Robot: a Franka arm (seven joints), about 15 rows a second.
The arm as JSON. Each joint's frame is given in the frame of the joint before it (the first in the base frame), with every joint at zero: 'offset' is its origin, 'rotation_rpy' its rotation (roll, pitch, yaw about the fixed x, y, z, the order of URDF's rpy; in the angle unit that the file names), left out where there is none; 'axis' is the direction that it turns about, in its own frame. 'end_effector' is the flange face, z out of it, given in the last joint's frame.
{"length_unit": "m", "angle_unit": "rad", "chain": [
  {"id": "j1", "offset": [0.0, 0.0, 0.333], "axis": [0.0, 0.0, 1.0]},
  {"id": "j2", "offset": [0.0, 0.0, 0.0], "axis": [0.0, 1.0, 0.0]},
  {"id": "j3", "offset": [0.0, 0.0, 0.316], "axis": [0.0, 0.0, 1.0]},
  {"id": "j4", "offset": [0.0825, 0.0, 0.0], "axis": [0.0, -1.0, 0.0]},
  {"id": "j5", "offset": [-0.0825, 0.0, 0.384], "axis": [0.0, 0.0, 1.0]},
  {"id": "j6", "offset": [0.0, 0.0, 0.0], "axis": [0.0, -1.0, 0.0]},
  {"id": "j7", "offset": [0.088, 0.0, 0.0], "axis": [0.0, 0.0, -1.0]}
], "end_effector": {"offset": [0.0, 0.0, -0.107], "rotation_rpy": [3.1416, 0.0, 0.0]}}
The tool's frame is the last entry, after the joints.
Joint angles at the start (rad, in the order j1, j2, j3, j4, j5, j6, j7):
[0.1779 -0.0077 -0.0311 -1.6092 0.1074 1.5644 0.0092]
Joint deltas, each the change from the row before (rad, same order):
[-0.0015 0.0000 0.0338 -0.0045 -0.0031 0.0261 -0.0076]
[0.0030 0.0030 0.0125 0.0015 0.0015 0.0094 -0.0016]
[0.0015 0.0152 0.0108 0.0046 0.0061 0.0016 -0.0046]
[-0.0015 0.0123 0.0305 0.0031 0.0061 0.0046 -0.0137]
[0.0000 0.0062 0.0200 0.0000 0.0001 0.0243 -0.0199]
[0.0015 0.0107 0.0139 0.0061 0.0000 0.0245 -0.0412]
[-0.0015 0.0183 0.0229 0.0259 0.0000 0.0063 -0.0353]
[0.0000 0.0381 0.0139 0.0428 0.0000 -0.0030 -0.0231]
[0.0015 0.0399 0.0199 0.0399 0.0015 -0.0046 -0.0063]
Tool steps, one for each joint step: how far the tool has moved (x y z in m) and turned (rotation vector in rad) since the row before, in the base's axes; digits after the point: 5 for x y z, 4 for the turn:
[-0.00053 0.01747 0.00005 0.0004 -0.0225 0.0372]
[0.00010 0.00884 -0.00013 0.0029 -0.0076 0.0161]
[0.00284 0.00811 -0.00608 0.0047 0.0096 0.0164]
[-0.00013 0.01698 -0.00494 0.0065 0.0046 0.0418]
[0.00128 0.01146 -0.00138 0.0060 -0.0195 0.0368]
[0.00323 0.00929 -0.00098 0.0073 -0.0237 0.0533]
[0.00301 0.01274 0.00257 0.0071 -0.0171 0.0555]
[0.00901 0.00955 -0.00179 0.0062 -0.0034 0.0367]
[0.00748 0.01358 -0.00465 0.0076 0.0057 0.0274]

